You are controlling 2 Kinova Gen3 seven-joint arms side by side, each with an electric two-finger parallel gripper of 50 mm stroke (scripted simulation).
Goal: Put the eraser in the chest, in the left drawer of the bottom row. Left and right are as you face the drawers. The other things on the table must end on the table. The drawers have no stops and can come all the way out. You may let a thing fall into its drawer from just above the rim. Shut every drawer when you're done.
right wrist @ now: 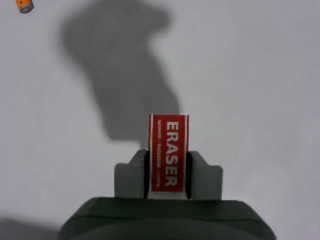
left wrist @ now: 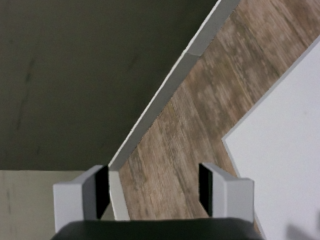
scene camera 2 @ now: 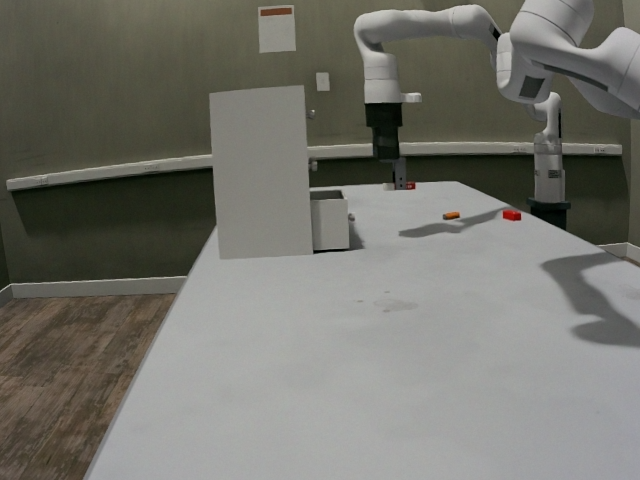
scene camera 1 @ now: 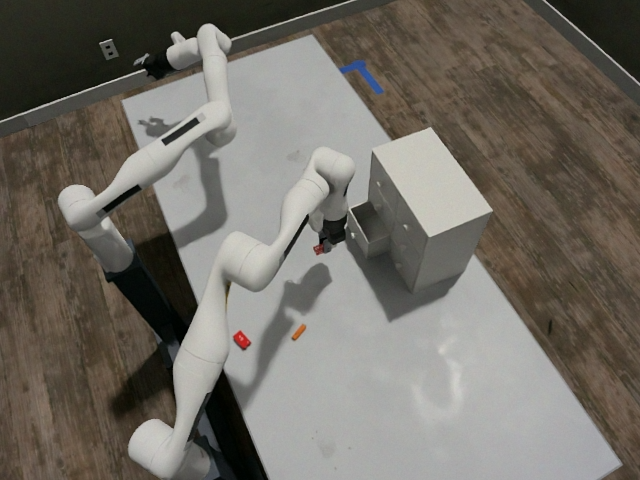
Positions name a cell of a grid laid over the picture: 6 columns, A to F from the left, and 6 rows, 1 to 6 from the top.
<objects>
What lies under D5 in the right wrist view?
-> My right gripper.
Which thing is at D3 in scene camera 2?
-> My right gripper.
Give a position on a white chest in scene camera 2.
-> C2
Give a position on an eraser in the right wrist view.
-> D4
</objects>
